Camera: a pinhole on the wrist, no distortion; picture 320 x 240 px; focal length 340.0 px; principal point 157.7 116.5 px. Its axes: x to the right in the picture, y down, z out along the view. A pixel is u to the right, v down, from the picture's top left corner.
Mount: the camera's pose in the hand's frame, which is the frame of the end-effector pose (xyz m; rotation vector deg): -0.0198 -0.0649 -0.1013 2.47 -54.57 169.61
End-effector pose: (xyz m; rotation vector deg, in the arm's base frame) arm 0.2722 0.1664 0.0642 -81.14 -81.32 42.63
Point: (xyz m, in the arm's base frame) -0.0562 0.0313 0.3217
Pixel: 245.5 194.5
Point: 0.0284 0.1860 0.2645
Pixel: 114.9 134.4
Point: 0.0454 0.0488 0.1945
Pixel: 281.6 107.4
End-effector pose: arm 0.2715 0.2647 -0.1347 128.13 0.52 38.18
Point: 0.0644 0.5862 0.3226
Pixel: behind the camera
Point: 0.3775 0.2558 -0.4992
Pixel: 213.3 82.1
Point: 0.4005 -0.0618 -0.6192
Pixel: outside the picture
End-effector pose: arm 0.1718 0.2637 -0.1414 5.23 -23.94 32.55
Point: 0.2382 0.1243 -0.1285
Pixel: 150.3 125.1
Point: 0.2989 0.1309 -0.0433
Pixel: 18.1 104.8
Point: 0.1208 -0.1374 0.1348
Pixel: 236.6 81.5
